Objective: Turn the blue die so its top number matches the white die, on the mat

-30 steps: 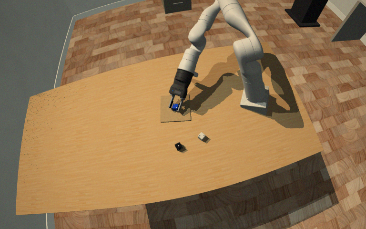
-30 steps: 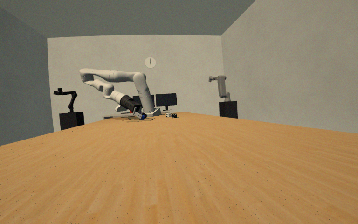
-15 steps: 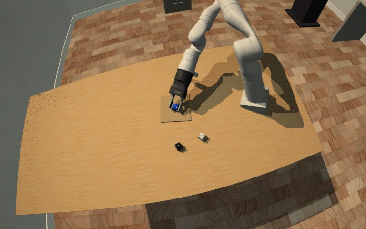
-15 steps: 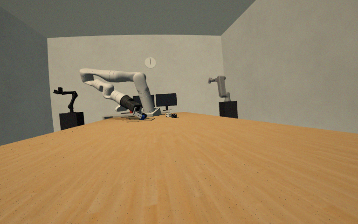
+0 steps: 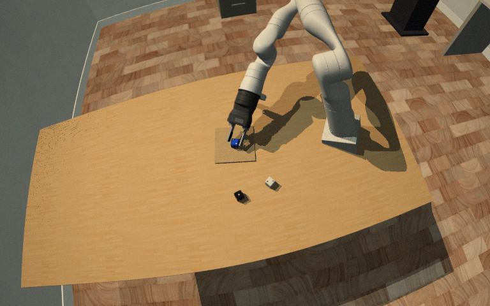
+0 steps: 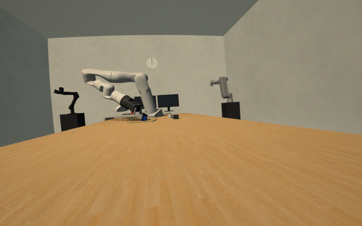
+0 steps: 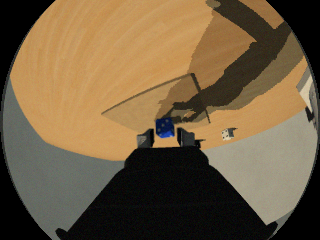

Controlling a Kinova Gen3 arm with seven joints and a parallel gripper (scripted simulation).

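Right now the blue die is 10 mm ahead of my hand, 10 mm to the left of it and 20 mm below it. Round my hand: tan mat: 10 mm ahead, 30 mm below; then black die: 30 mm ahead, 190 mm to the left, 20 mm below; then white die: 80 mm behind, 170 mm to the left, 20 mm below.
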